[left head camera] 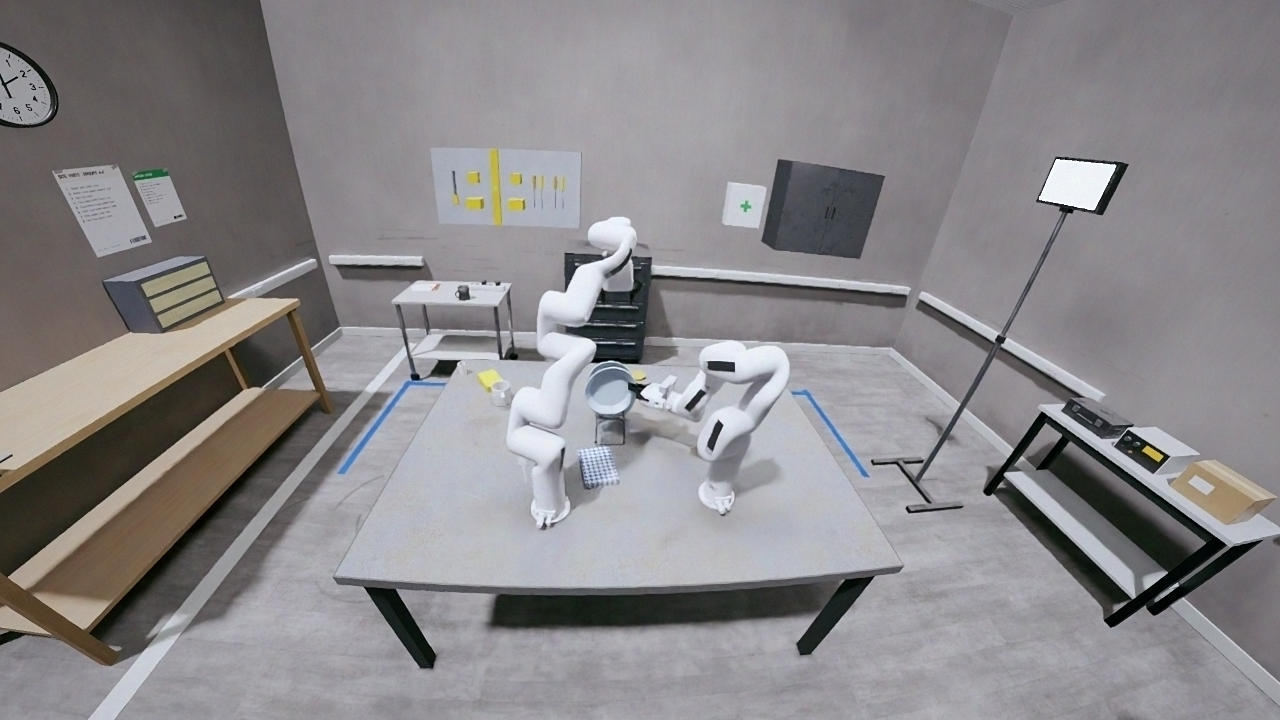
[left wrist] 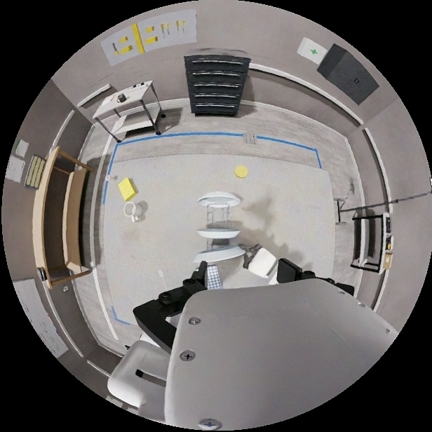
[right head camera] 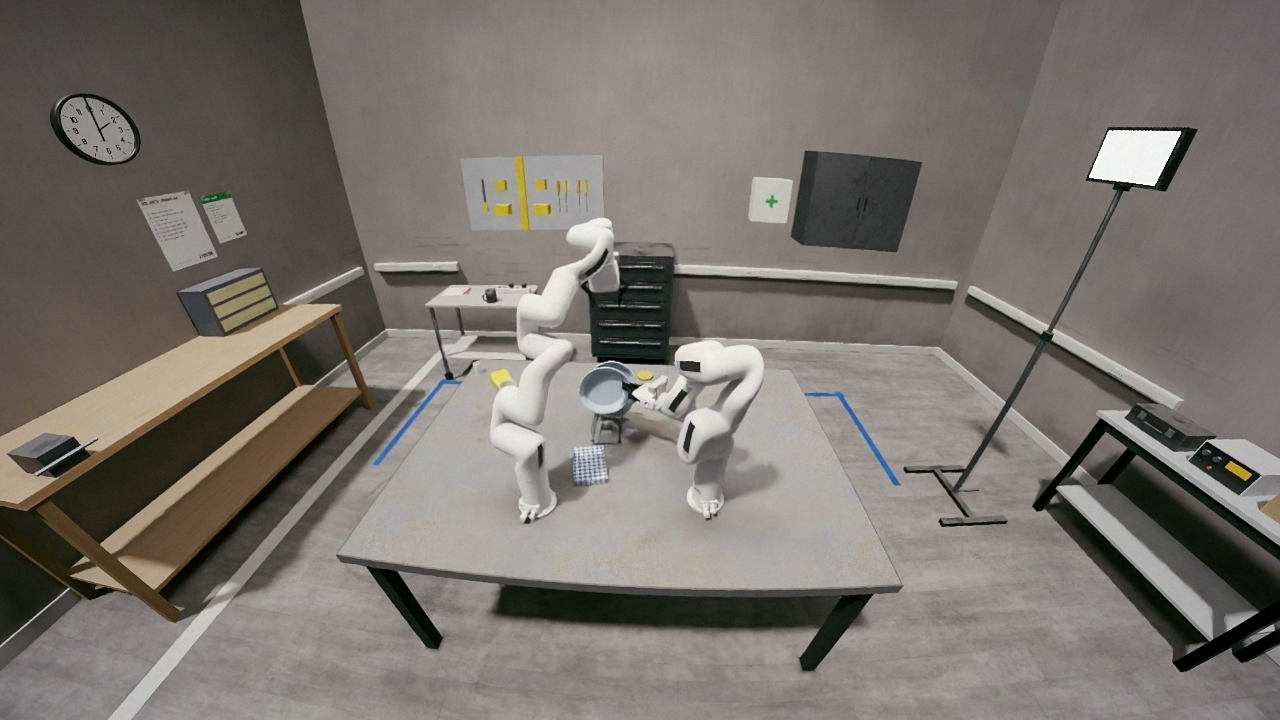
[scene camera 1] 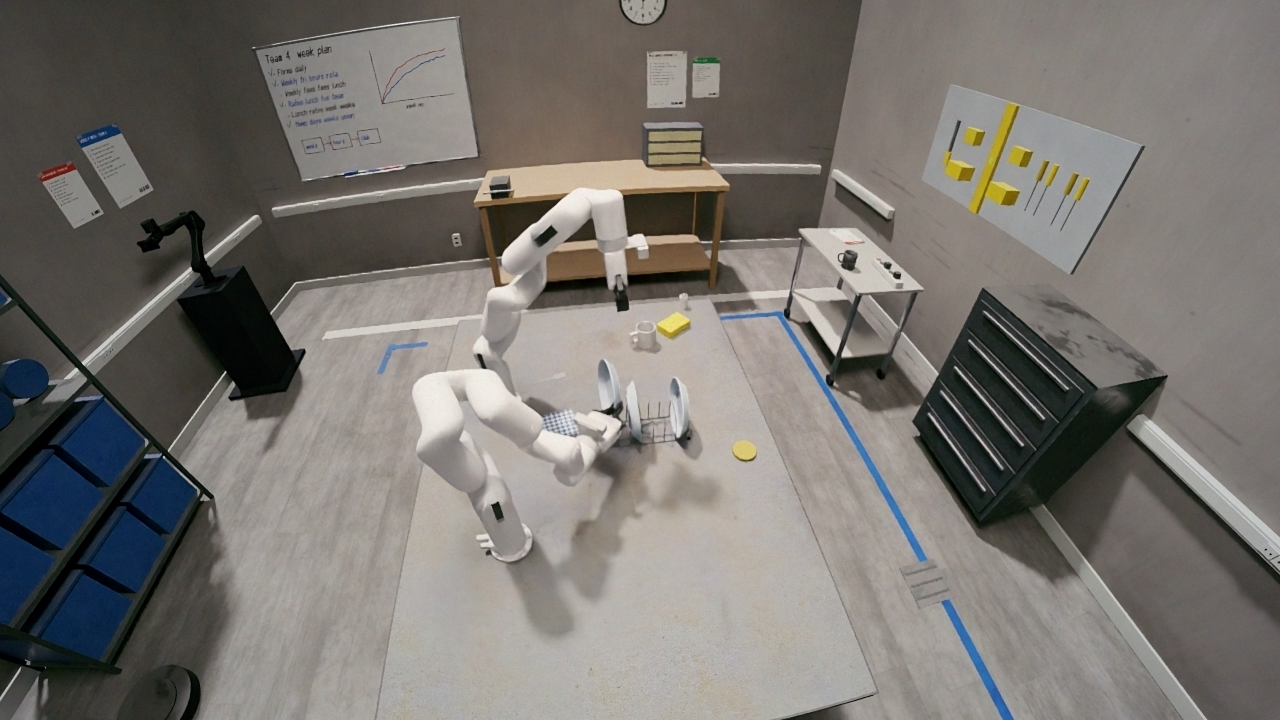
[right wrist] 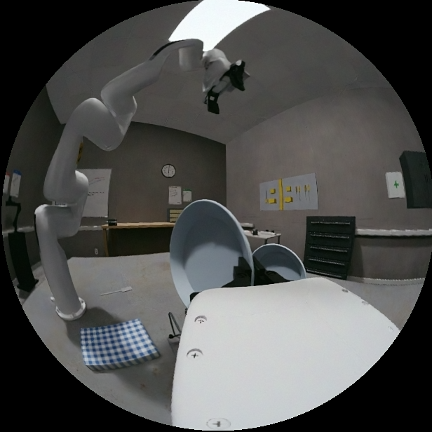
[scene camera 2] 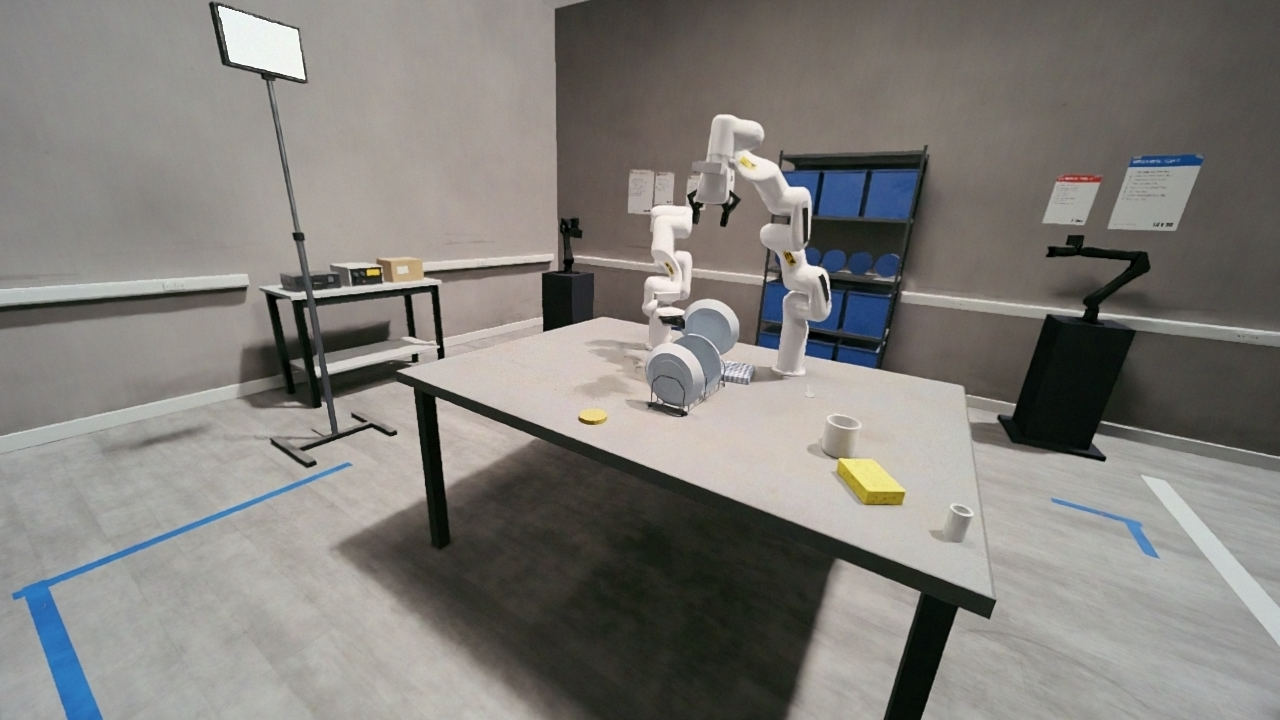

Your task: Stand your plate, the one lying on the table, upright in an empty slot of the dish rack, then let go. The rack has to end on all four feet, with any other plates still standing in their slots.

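Seen in the pictures: left gripper, fingertip midpoint: point(left head camera: 617, 304) point(right head camera: 606, 304) point(scene camera 1: 621, 301) point(scene camera 2: 708, 225); right gripper, fingertip midpoint: point(left head camera: 629, 384) point(right head camera: 623, 384) point(scene camera 1: 619, 403) point(scene camera 2: 685, 324); left arm's base at its link origin: point(left head camera: 550, 507) point(right head camera: 538, 503) point(scene camera 2: 788, 371); right arm's base at its link origin: point(left head camera: 716, 495) point(right head camera: 705, 498) point(scene camera 1: 511, 542).
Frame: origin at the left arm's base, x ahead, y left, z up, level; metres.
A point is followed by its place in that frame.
My right gripper point(scene camera 1: 614, 411) {x 0.438, y -0.205, z 0.219 m} point(scene camera 2: 672, 320) {x 0.438, y -0.205, z 0.219 m} is shut on the rim of a pale blue plate point(left head camera: 609, 390) {x 0.411, y -0.133, z 0.201 m} point(scene camera 1: 608, 383) {x 0.398, y -0.093, z 0.195 m} point(scene camera 2: 713, 325) {x 0.413, y -0.115, z 0.228 m} point(left wrist: 219, 254) point(right wrist: 207, 250). The plate is nearly upright, slightly tilted, at the left end of the dish rack point(scene camera 1: 657, 438) {x 0.556, y -0.179, z 0.006 m} in scene camera 1. Its lower edge looks raised; whether it is inside a slot is hidden. Two other plates stand upright in the rack: a middle plate point(scene camera 1: 633, 411) {x 0.478, y -0.192, z 0.170 m} point(scene camera 2: 705, 356) {x 0.463, y -0.104, z 0.135 m} point(left wrist: 218, 233) and an end plate point(scene camera 1: 680, 407) {x 0.634, y -0.099, z 0.086 m} point(scene camera 2: 674, 374) {x 0.640, y -0.097, z 0.119 m} point(left wrist: 218, 199). My left gripper point(scene camera 2: 713, 213) {x 0.451, y -0.143, z 0.538 m} is open and empty, high above the table.
A blue checked cloth point(left head camera: 597, 467) {x 0.180, y -0.126, z 0.024 m} point(right wrist: 119, 345) lies near the rack. A white mug point(scene camera 1: 643, 335) {x 0.516, y 0.315, z 0.071 m} point(scene camera 2: 841, 435) {x 0.566, y 0.363, z 0.064 m}, a yellow sponge point(scene camera 1: 673, 325) {x 0.646, y 0.430, z 0.035 m} point(scene camera 2: 870, 481) {x 0.684, y 0.464, z 0.035 m} and a small white cup point(scene camera 2: 957, 522) {x 0.725, y 0.624, z 0.040 m} stand to one side. A yellow disc point(scene camera 1: 743, 450) {x 0.838, y -0.230, z 0.013 m} point(scene camera 2: 592, 416) {x 0.853, y -0.219, z 0.013 m} lies beyond the rack's end.
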